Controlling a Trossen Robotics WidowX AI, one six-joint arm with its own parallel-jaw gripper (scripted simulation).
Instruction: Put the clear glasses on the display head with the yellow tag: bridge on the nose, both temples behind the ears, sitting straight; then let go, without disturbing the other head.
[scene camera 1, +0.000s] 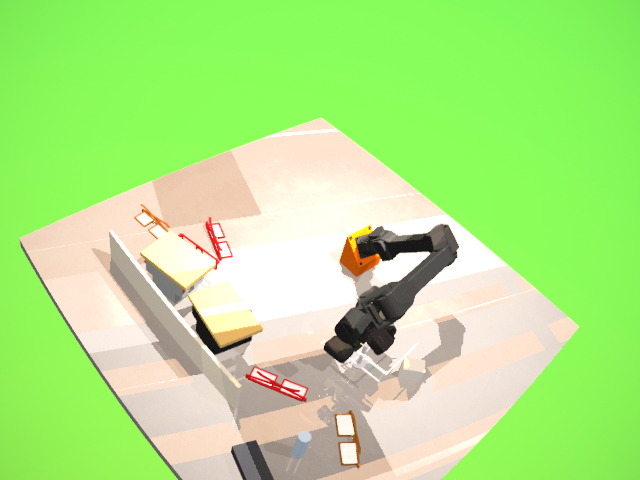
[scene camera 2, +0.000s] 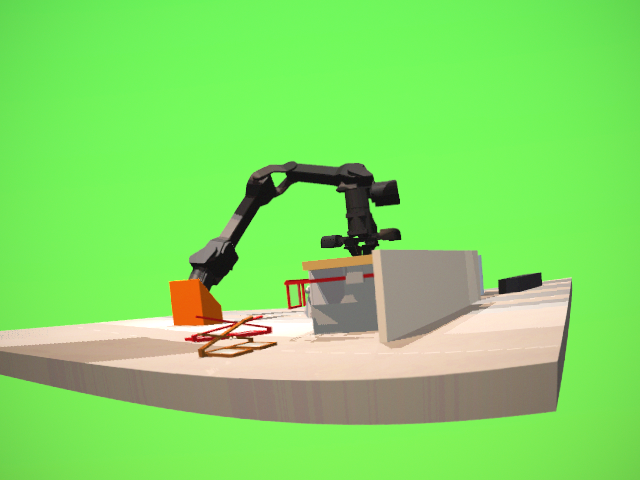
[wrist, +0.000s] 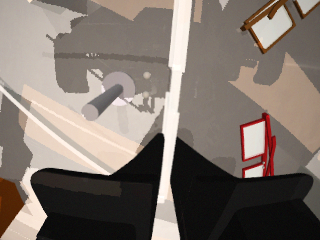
Note:
In view: my gripper (scene camera 1: 349, 352), a pale wall panel (scene camera 2: 414, 288), a grey display head (scene camera 2: 349, 305) and a peg (wrist: 119, 88).
My gripper shows as well in the wrist view (wrist: 165, 139). The pale wall panel also shows in scene camera 1 (scene camera 1: 216, 373). The grey display head shows as well in scene camera 1 (scene camera 1: 175, 266).

